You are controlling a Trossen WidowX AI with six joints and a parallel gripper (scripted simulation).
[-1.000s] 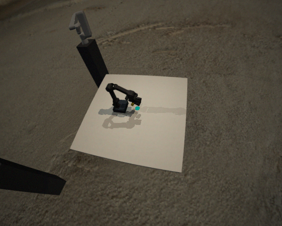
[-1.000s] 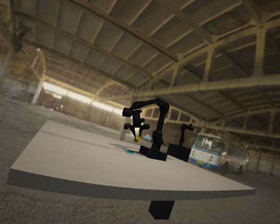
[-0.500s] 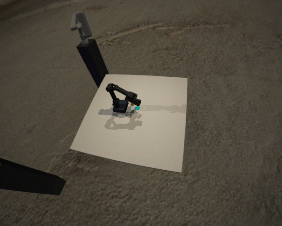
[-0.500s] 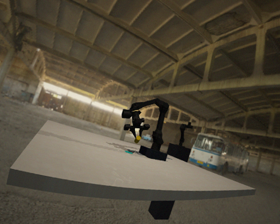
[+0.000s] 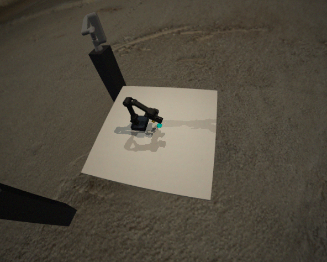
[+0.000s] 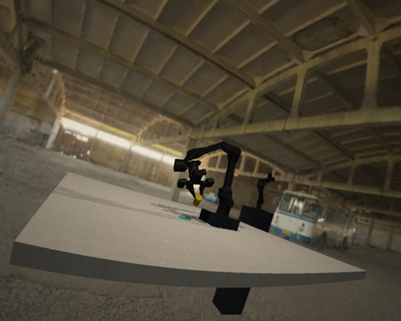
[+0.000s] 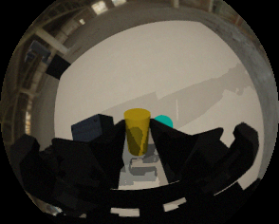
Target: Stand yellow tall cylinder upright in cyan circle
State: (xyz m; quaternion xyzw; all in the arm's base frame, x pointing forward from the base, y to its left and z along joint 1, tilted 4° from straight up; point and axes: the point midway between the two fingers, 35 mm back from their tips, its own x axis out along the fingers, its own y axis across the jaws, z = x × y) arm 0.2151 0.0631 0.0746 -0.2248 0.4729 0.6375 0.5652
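My gripper tip is 2 cm to the left of the yellow tall cylinder, 1 cm past it and 1 cm above it. The rest, counted from my gripper tip: cyan circle: 12 cm below, 4 cm ahead, 1 cm to the right.
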